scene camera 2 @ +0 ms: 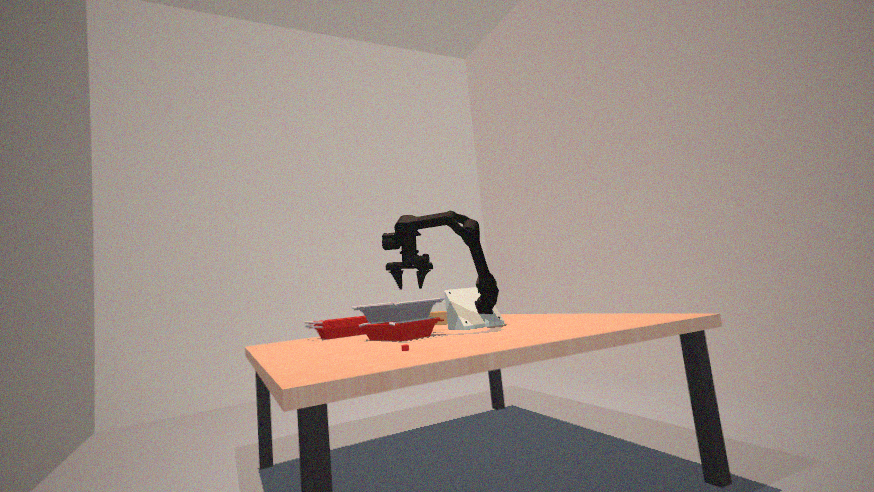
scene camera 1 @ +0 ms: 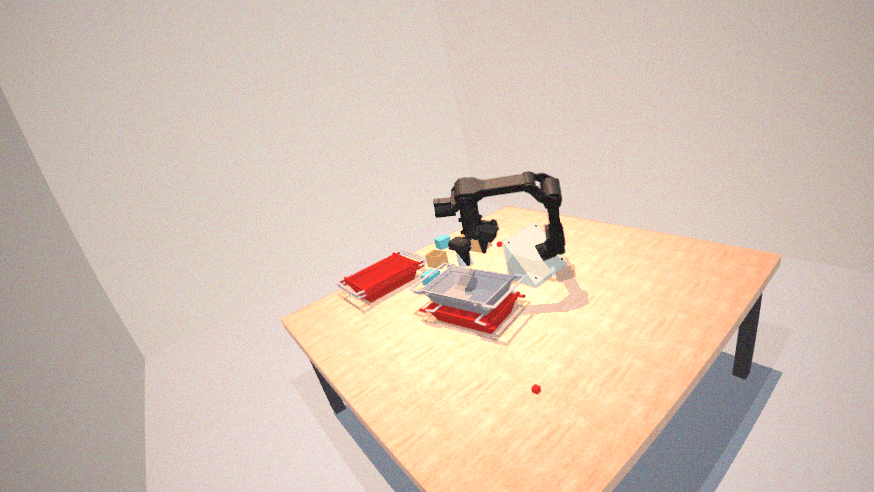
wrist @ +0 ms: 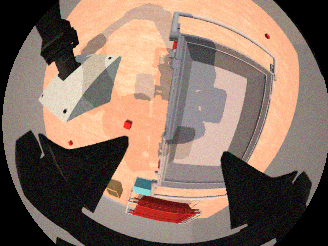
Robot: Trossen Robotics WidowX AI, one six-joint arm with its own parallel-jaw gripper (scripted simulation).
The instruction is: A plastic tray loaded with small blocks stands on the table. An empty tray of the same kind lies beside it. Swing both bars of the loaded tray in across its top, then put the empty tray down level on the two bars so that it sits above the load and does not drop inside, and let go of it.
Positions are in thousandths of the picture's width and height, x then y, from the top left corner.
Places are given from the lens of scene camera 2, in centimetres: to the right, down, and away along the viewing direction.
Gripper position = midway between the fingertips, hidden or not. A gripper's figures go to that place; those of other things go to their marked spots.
my gripper (scene camera 2: 470,588): -10, 16, 167
grey tray (scene camera 2: 441,635): -18, 23, 155
